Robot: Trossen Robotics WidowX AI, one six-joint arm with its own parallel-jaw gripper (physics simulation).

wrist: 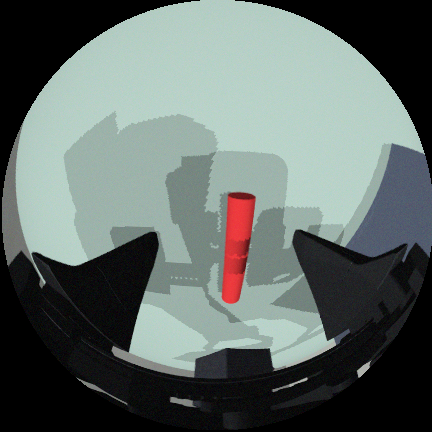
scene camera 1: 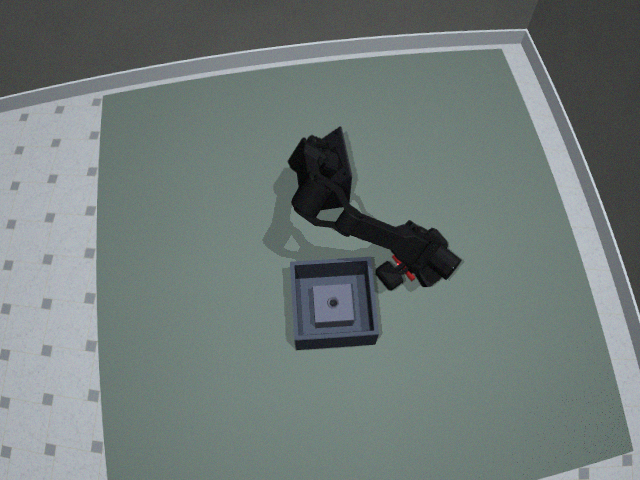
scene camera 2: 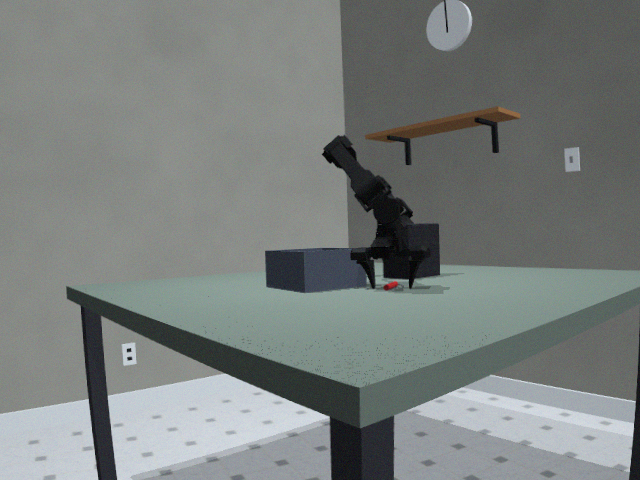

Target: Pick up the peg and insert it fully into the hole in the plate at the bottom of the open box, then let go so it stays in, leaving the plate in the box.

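Frame: origin at the arm's base, x ahead, y left, z up, level; centimetres.
Where they show: gripper, fingertip midpoint: (wrist: pixel 227 238) (scene camera 1: pixel 407 270) (scene camera 2: pixel 391 288); arm's base at its link origin: (scene camera 1: pixel 331 163) (scene camera 2: pixel 411 235).
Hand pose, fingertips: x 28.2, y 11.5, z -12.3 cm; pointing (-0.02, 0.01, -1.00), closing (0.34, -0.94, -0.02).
Things, the pixels of their top centre, and the offset from my fingertips. Level surfaces: height alone.
- red peg at its top centre: (wrist: pixel 236 265) (scene camera 2: pixel 390 282) (scene camera 1: pixel 403 266) dx -0.9, dy -0.8, dz +1.3 cm
- open blue-grey box at its top centre: (scene camera 1: pixel 333 297) (scene camera 2: pixel 314 249) dx +4.3, dy -21.1, dz +9.7 cm
- light square plate at its top centre: (scene camera 1: pixel 333 302) dx +4.3, dy -21.1, dz +5.9 cm
- green table at its surface level: dz -0.1 cm
A red peg (scene camera 1: pixel 410 275) (scene camera 2: pixel 390 285) (wrist: pixel 238 235) lies flat on the table, partly hidden by the arm in the first scene view. My gripper (scene camera 2: pixel 392 287) (wrist: pixel 227 238) is open and low over the peg. The peg lies between the two spread fingers, roughly lengthwise to them in the wrist view, and touches neither there. The open blue-grey box (scene camera 1: pixel 337 341) (scene camera 2: pixel 284 270) (wrist: pixel 404 200) stands beside the gripper. A light square plate (scene camera 1: pixel 323 312) with a round hole (scene camera 1: pixel 333 302) lies at the bottom of the box in the first scene view.
The green table (scene camera 1: pixel 206 403) (scene camera 2: pixel 232 320) bears the box, the peg and the arm. The box wall nearest the gripper stands close to one finger. The arm's dark base (scene camera 1: pixel 341 165) (scene camera 2: pixel 423 250) stands behind. A wall shelf (scene camera 2: pixel 444 124) hangs in the background.
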